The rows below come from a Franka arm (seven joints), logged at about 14 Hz.
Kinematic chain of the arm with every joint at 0, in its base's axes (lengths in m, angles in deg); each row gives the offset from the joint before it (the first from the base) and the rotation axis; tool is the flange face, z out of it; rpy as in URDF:
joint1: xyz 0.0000 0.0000 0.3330 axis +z
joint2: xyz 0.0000 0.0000 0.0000 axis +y
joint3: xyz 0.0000 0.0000 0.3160 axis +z
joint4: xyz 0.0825 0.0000 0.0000 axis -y
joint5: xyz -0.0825 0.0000 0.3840 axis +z
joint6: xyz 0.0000 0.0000 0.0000 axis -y
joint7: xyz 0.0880 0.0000 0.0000 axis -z
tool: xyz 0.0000 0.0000 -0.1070 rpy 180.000 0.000 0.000
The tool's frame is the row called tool.
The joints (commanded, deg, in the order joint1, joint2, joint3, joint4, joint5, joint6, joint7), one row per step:
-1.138, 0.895, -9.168, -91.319, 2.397, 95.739, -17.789
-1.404, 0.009, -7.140, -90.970, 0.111, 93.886, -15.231
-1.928, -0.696, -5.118, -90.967, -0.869, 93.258, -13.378
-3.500, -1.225, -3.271, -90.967, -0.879, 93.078, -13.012
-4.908, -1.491, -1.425, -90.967, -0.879, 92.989, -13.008
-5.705, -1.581, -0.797, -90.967, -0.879, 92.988, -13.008
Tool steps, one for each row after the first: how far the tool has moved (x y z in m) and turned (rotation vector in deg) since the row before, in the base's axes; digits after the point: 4 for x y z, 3 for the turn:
-0.0054, 0.0138, 0.0084, -1.859, 1.000, -0.690
-0.0029, 0.0131, 0.0059, -0.826, 0.024, -0.346
-0.0027, 0.0029, 0.0048, -0.025, -0.355, -0.093
-0.0010, 0.0045, 0.0024, -0.053, -0.174, 0.432
-0.0007, -0.0015, 0.0009, -0.025, -0.087, -0.169

